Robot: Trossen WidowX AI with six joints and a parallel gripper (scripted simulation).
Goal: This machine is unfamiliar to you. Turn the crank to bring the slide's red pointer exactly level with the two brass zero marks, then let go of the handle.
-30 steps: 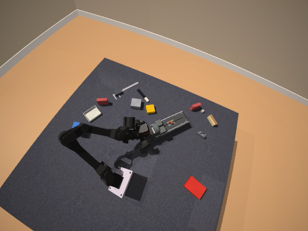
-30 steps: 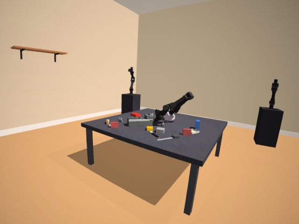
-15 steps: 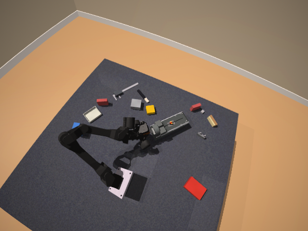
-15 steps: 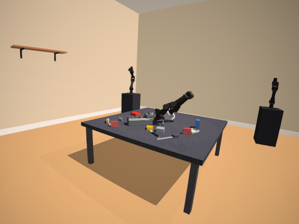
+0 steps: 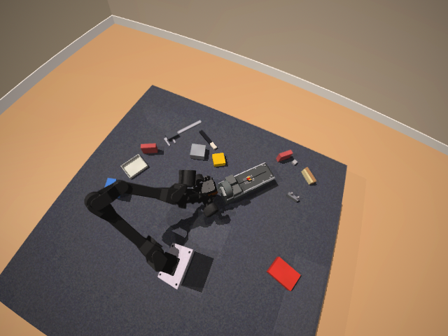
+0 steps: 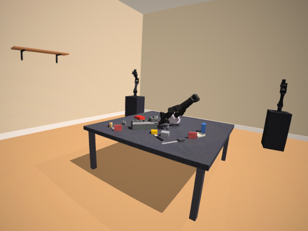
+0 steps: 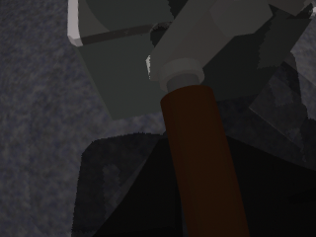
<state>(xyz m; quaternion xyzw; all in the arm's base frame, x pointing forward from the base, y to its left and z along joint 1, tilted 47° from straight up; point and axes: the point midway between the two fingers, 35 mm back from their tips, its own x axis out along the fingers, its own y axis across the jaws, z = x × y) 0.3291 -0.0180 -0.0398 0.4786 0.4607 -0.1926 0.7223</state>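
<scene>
The red pointer lies 12 cm to the right of my gripper tip, 11 cm ahead of it and 5 cm above it. The rest, counted from my gripper tip: grey block (19 cm ahead, 16 cm to the left, 2 cm below); yellow block (19 cm ahead, 5 cm to the left, 2 cm below); brown crank handle (3 cm above, 1 cm to the left, 1 cm behind).
</scene>
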